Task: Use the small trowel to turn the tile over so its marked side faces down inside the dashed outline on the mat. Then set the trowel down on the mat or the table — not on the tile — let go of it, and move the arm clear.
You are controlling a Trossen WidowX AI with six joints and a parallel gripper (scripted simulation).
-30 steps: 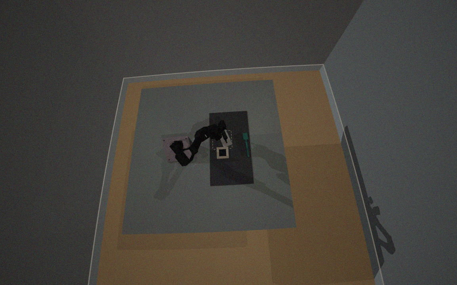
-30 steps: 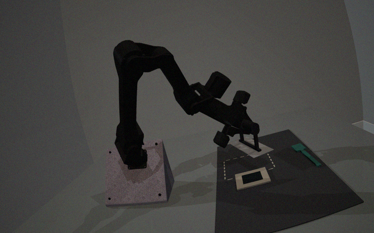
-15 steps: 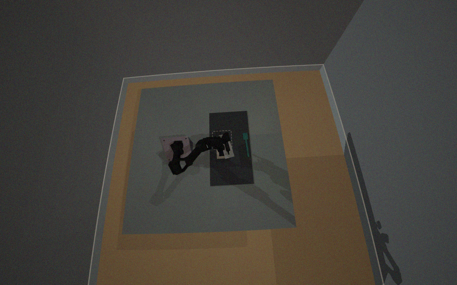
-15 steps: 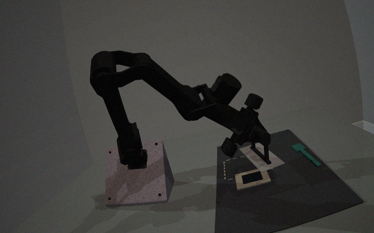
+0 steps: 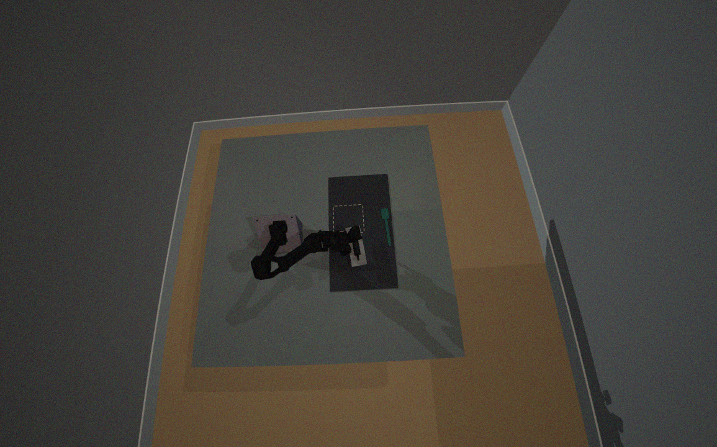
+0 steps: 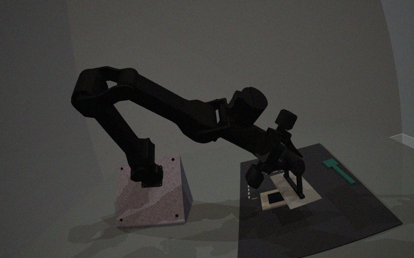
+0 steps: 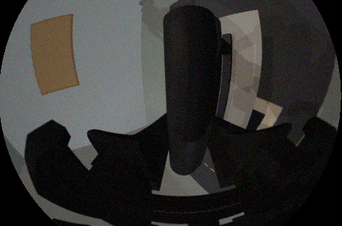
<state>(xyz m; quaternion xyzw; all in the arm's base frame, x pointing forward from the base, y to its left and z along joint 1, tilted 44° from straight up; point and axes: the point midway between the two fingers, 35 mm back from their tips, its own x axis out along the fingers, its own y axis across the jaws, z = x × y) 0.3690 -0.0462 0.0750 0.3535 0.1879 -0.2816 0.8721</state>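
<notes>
Now: the tile 60 mm behind my gripper tip, 30 mm to the left of it and 90 mm below it. From my gripper tip the other things lie so: dark mat (80 mm to the left, 120 mm below); teal t-shaped piece (140 mm ahead, 110 mm to the left, 90 mm below); trowel (30 mm behind, 10 mm below).
</notes>
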